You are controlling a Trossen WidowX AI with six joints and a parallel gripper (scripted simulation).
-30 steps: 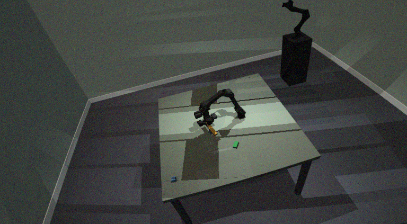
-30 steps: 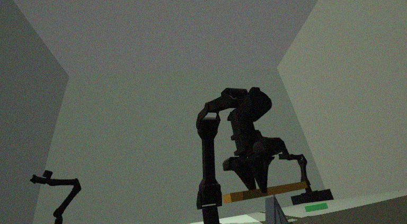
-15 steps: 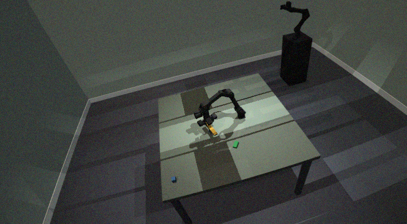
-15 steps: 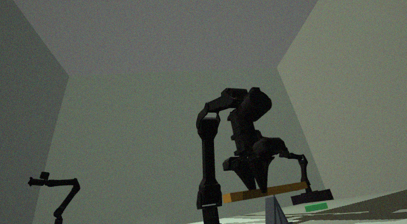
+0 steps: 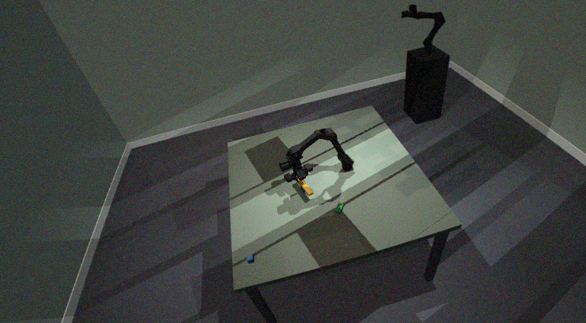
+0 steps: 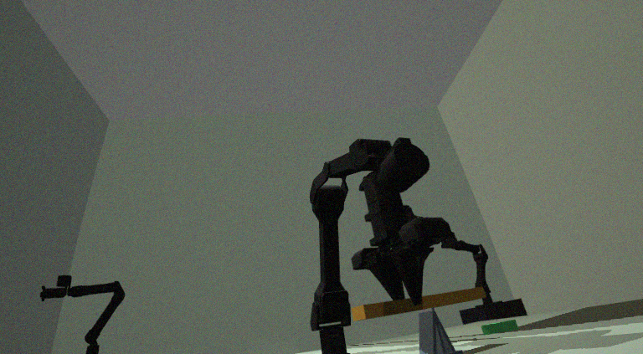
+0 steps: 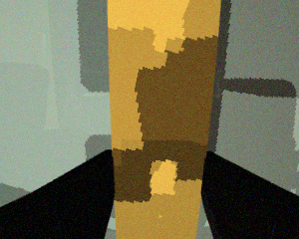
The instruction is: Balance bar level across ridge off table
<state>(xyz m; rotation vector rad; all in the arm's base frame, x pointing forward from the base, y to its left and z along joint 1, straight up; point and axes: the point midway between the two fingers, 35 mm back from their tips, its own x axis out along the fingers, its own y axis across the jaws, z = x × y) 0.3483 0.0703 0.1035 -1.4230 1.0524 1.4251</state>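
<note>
My gripper tip is 3 cm to the right of the bar and 1 cm past it.
</note>
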